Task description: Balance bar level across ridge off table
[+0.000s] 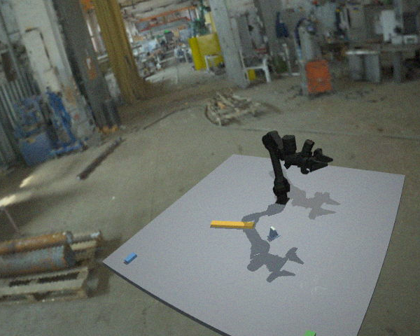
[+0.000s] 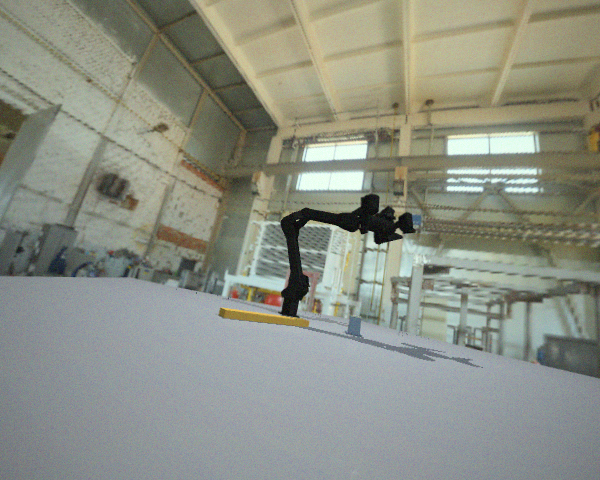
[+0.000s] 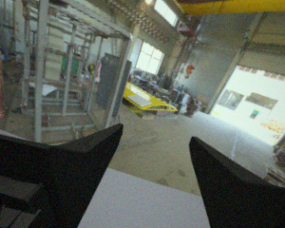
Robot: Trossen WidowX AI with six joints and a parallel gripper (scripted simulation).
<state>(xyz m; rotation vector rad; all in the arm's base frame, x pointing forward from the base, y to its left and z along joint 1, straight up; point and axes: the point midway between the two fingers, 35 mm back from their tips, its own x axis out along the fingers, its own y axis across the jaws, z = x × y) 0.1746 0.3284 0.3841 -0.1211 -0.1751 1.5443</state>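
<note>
My gripper tip is 520 mm to the left of the bar, 380 mm above it and 110 mm short of it. From my gripper tip the other things lie so: green cube (560 mm ahead, 370 mm below, 140 mm to the left); small blue block (860 mm to the right, 560 mm ahead, 380 mm below); blue-grey ridge (360 mm below, 270 mm to the right, 110 mm ahead).
</note>
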